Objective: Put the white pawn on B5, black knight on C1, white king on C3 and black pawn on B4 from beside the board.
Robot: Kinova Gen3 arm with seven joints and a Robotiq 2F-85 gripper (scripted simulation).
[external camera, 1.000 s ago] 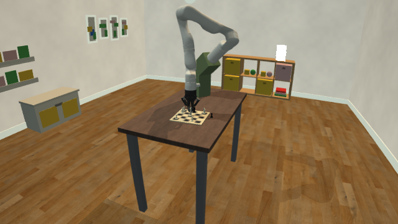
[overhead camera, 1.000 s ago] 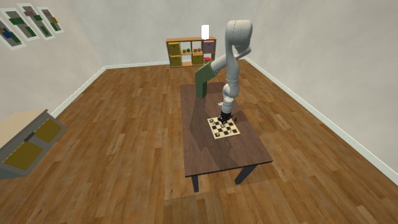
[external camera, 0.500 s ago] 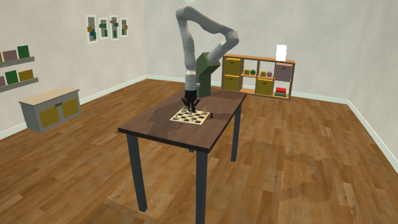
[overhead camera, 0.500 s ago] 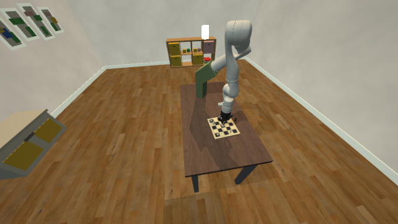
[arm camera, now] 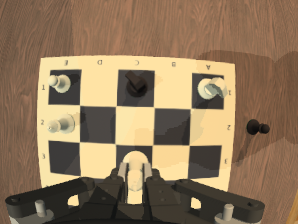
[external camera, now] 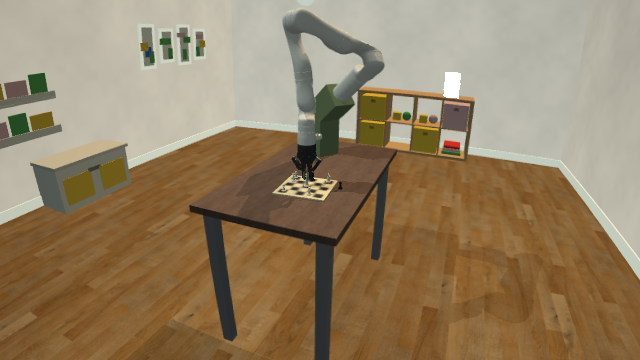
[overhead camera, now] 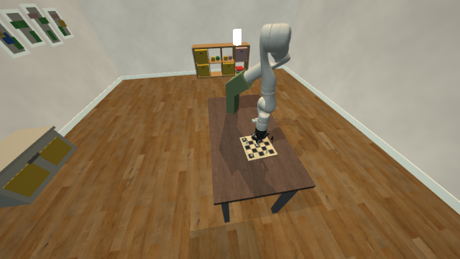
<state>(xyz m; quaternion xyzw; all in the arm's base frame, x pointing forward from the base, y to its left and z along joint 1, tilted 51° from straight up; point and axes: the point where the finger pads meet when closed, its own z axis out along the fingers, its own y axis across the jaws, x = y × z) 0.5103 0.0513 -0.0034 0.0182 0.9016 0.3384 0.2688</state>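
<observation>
Now: hand 20 mm above the white king. The rest, counted from my hand: black pawn: 60 mm behind, 130 mm to the left, 40 mm below; then black knight: 80 mm behind, 10 mm to the right, 40 mm below; then chessboard: 50 mm below.
</observation>
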